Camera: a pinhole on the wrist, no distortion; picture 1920 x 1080 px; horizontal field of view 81.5 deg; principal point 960.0 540.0 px. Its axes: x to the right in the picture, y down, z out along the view. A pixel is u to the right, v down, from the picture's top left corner.
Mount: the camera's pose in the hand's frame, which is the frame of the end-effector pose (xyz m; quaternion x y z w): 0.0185 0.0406 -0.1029 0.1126 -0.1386 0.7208 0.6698
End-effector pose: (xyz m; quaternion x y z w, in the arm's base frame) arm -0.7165 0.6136 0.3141 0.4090 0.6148 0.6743 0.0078
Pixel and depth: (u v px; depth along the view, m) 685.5 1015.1 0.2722
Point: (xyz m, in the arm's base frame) -0.6436 0.6947 0.1453
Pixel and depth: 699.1 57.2 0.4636
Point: -0.7939 1.0254 0.2281
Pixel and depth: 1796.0 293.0 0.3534
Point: -0.4963 0.8737 0.4631
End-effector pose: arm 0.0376 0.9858 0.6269 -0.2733 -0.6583 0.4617 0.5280
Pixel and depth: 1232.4 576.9 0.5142
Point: -0.3528 0.8242 0.6321
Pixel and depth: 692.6 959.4 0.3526
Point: -0.0880 0.7545 0.7257
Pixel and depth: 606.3 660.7 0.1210
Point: 0.0443 0.9753 0.6640
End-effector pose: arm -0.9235 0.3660 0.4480 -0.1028 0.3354 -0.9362 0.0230
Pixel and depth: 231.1 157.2 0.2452
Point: -1.0097 0.4540 0.6439
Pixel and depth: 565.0 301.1 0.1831
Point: -0.9685 0.3929 0.5461
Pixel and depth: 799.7 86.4 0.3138
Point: -1.0220 0.3170 0.6753
